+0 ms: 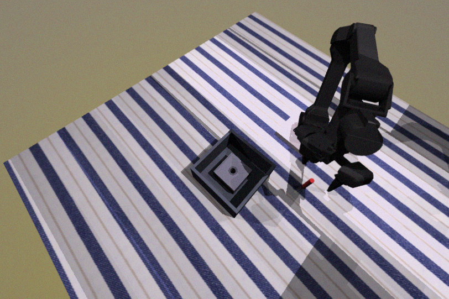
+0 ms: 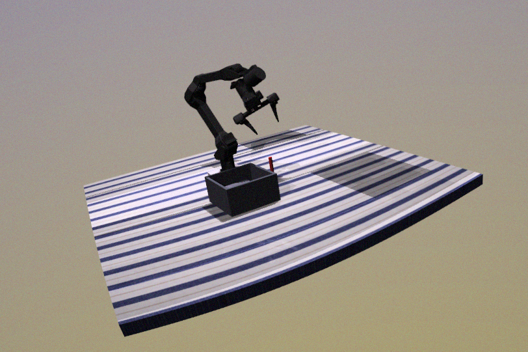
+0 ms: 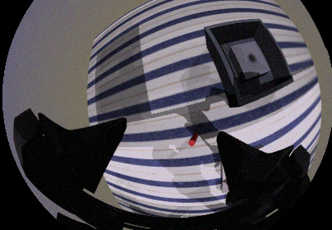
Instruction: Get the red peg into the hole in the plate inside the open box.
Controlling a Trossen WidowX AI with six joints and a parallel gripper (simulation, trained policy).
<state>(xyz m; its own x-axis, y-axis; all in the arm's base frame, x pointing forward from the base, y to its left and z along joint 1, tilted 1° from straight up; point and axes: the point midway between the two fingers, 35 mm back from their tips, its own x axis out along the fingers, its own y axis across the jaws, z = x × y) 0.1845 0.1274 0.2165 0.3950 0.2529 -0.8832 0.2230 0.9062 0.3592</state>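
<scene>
Right now the red peg is 5 cm behind my gripper tip, 1 cm to the left of it and 17 cm below it. Also, from my gripper tip: dark box (12 cm ahead, 17 cm to the right, 18 cm below); then grey plate (12 cm ahead, 17 cm to the right, 16 cm below).
</scene>
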